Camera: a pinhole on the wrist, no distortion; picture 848 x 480 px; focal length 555.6 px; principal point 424.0 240.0 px. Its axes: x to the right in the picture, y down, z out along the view. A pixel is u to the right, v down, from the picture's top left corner.
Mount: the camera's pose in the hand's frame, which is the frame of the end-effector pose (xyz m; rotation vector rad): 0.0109 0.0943 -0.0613 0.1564 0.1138 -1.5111
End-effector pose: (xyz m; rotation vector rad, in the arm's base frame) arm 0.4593 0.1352 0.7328 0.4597 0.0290 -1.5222
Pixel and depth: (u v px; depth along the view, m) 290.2 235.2 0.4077
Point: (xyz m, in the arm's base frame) 0.4802 0.0304 1.0939
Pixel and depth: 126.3 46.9 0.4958
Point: 0.5746 0.1653 1.2868
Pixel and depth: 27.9 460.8 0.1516
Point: 0.6056 0.0401 0.8617
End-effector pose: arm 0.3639 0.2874 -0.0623 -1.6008 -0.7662 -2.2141
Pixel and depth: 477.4 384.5 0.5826
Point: 0.6804 0.6354 0.1876
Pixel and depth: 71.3 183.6 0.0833
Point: 0.4575 0.1977 -0.0257
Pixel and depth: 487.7 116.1 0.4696
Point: 0.6761 0.5434 -0.0769
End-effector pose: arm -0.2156 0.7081 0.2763 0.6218 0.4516 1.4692
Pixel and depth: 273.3 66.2 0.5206
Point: -0.0331 0.4846 0.7069
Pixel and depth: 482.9 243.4 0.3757
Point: -0.0166 0.6816 0.5021
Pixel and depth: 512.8 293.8 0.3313
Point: -0.0402 0.7179 0.4681
